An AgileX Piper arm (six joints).
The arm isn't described. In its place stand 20 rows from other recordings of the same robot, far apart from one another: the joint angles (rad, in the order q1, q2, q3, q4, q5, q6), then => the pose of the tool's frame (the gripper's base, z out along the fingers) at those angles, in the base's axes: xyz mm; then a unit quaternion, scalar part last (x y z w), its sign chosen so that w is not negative.
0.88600 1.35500 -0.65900 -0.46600 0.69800 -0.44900 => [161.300 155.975 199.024 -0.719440 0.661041 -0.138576 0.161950]
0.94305 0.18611 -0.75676 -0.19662 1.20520 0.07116 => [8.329 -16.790 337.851 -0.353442 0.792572 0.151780 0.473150]
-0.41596 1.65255 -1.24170 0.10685 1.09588 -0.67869 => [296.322 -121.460 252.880 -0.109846 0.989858 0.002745 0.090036]
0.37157 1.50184 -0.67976 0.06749 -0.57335 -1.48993 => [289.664 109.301 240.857 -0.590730 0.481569 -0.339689 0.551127]
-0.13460 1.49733 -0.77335 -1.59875 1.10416 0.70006 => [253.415 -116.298 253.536 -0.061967 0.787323 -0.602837 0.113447]
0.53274 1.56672 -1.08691 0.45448 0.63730 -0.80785 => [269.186 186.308 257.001 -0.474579 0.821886 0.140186 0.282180]
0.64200 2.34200 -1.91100 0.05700 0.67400 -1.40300 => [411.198 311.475 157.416 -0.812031 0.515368 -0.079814 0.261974]
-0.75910 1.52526 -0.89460 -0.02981 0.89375 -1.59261 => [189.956 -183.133 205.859 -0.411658 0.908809 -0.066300 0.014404]
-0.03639 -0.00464 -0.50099 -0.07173 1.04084 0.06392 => [-5.193 -5.442 279.385 0.043537 0.844849 -0.028513 0.532468]
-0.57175 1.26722 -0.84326 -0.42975 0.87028 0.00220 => [178.432 -149.278 262.852 0.170609 0.951509 -0.227375 0.117576]
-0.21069 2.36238 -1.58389 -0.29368 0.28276 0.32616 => [474.779 -109.054 76.617 0.132852 0.944104 -0.063408 0.294954]
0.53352 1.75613 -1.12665 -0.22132 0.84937 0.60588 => [294.514 156.536 194.755 -0.029377 0.991610 -0.027084 0.122932]
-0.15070 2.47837 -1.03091 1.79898 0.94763 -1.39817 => [354.525 18.970 -22.628 0.193047 0.853756 0.463010 0.139482]
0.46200 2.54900 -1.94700 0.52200 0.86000 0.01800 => [438.644 256.833 63.106 -0.066928 0.970579 0.227513 0.041643]
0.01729 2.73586 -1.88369 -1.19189 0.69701 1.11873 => [507.068 -45.512 -22.716 0.082947 0.918840 -0.298798 0.244075]
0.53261 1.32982 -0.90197 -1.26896 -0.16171 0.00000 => [251.255 164.335 317.503 -0.654847 0.462047 -0.155294 0.577556]
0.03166 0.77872 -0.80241 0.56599 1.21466 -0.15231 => [110.878 49.271 330.400 -0.051798 0.933350 0.263236 0.238498]
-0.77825 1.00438 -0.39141 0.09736 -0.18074 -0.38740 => [137.439 -137.721 244.345 0.201999 0.792891 -0.299207 0.490914]
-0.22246 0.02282 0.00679 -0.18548 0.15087 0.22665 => [56.221 -15.304 196.190 0.107065 0.730630 -0.070536 0.670627]
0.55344 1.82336 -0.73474 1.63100 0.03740 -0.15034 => [262.665 166.280 110.975 0.424275 0.860353 0.249185 0.133003]
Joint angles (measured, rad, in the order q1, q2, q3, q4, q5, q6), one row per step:
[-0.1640 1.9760 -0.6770 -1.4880 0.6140 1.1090]
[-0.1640 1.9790 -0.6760 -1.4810 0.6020 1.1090]
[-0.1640 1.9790 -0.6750 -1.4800 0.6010 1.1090]
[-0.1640 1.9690 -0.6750 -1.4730 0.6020 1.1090]
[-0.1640 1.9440 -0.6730 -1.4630 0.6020 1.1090]
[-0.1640 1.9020 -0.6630 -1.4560 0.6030 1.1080]
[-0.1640 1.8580 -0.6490 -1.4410 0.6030 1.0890]
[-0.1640 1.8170 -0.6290 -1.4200 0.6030 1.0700]
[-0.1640 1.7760 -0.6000 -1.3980 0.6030 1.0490]
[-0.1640 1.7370 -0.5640 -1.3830 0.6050 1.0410]
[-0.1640 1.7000 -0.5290 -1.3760 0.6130 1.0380]
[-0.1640 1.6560 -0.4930 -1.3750 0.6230 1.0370]
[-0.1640 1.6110 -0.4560 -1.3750 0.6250 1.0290]
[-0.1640 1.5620 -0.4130 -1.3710 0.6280 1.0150]
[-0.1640 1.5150 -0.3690 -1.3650 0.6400 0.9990]
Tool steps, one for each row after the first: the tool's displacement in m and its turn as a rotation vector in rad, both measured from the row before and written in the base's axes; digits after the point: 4 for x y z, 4 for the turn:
[-0.0004 0.0010 -0.0016 0.0139 0.0007 -0.0024]
[-0.0003 0.0001 -0.0002 0.0014 0.0007 -0.0006]
[0.0002 -0.0001 0.0027 -0.0001 -0.0100 -0.0069]
[0.0002 0.0000 0.0065 -0.0001 -0.0233 -0.0093]
[-0.0015 0.0002 0.0101 -0.0036 -0.0312 -0.0060]
[-0.0033 0.0006 0.0096 -0.0022 -0.0192 0.0011]
[-0.0056 0.0011 0.0074 0.0020 -0.0108 -0.0041]
[-0.0084 0.0016 0.0056 0.0038 -0.0009 -0.0033]
[-0.0103 0.0017 0.0037 0.0032 0.0013 -0.0080]
[-0.0101 0.0012 0.0034 -0.0043 0.0019 -0.0075]
[-0.0103 0.0010 0.0047 -0.0092 -0.0040 -0.0047]
[-0.0103 0.0016 0.0039 -0.0045 -0.0023 0.0052]
[-0.0123 0.0019 0.0031 -0.0042 0.0034 0.0058]
[-0.0132 0.0014 0.0022 -0.0104 0.0105 0.0012]

